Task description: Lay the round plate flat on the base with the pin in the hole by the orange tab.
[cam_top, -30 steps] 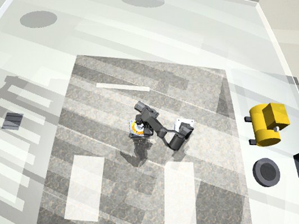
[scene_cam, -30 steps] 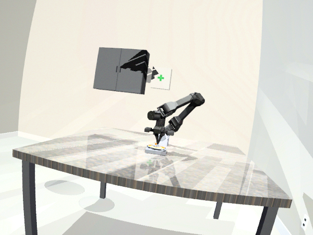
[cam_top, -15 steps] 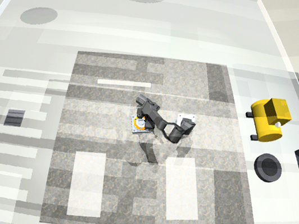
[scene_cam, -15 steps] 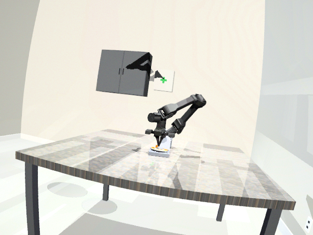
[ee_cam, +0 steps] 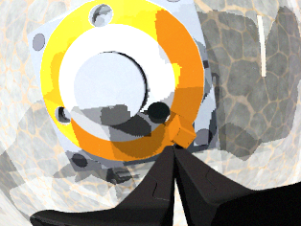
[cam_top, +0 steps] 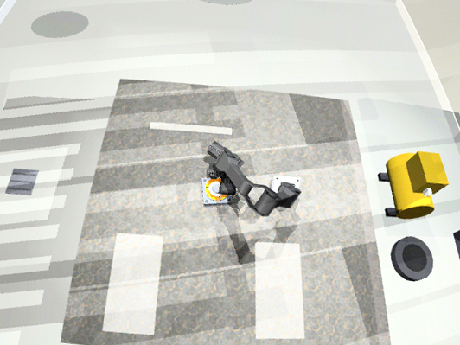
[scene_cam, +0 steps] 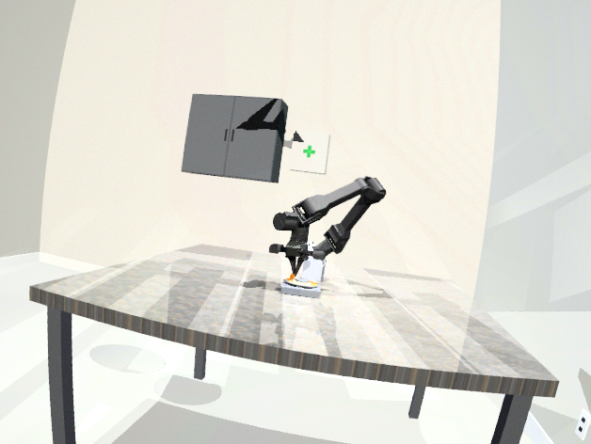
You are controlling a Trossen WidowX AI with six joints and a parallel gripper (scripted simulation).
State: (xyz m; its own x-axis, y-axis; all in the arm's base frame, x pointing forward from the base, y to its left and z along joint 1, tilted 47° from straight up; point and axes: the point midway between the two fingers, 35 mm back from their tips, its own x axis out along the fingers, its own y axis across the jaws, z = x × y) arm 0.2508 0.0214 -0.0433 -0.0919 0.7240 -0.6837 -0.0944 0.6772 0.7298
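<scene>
My gripper tip is 4 cm short of the square grey base, 4 cm to the right of it and 2 cm above it.
</scene>
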